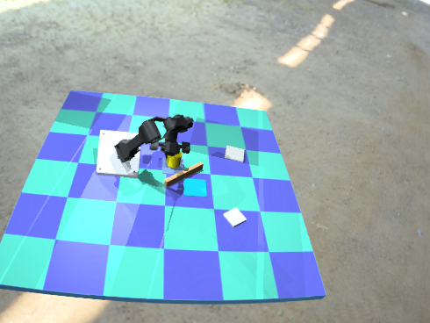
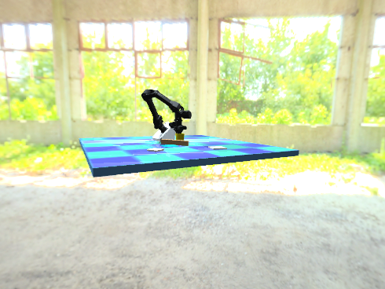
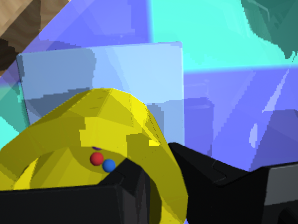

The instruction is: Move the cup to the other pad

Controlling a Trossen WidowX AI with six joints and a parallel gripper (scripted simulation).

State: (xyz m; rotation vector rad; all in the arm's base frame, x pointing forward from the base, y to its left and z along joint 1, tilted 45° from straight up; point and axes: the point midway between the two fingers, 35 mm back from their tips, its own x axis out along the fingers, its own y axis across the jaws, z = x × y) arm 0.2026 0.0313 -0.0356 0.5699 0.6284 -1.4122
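My gripper tip is 14 cm short of the cyan pad, 12 cm to the left of it and 5 cm above it. From my gripper tip the other things lie so: yellow cup 2 cm ahead; wooden bar 9 cm ahead, 6 cm to the right, 3 cm below.
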